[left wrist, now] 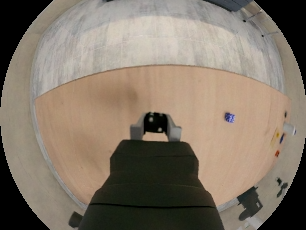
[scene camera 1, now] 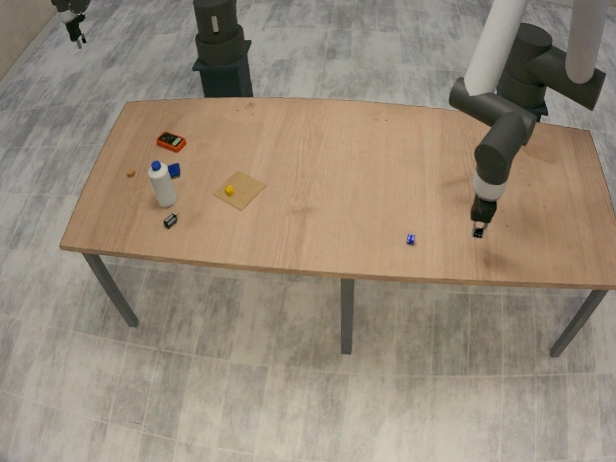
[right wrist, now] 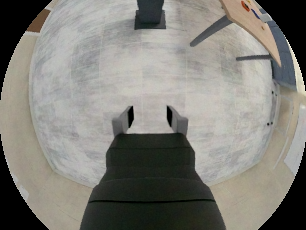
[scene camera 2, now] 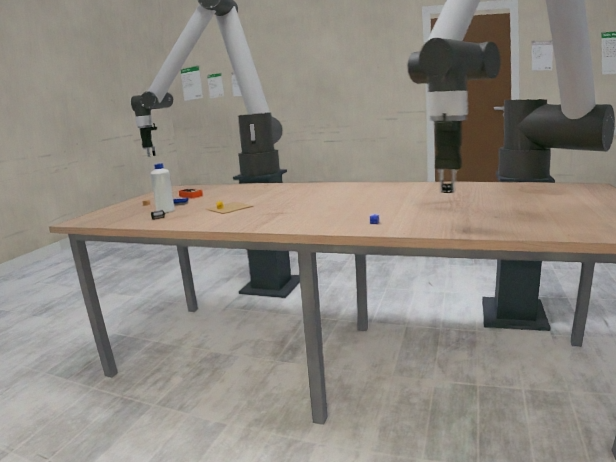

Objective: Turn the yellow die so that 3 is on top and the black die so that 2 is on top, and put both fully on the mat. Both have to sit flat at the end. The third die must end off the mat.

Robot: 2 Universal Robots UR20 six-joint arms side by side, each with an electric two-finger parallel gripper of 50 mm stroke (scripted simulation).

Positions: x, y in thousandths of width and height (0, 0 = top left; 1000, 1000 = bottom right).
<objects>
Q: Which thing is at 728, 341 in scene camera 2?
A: My left gripper.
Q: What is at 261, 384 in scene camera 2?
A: A white bottle.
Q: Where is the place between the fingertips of my left gripper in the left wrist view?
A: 508, 520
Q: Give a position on a white bottle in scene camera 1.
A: At 259, 380
</objects>
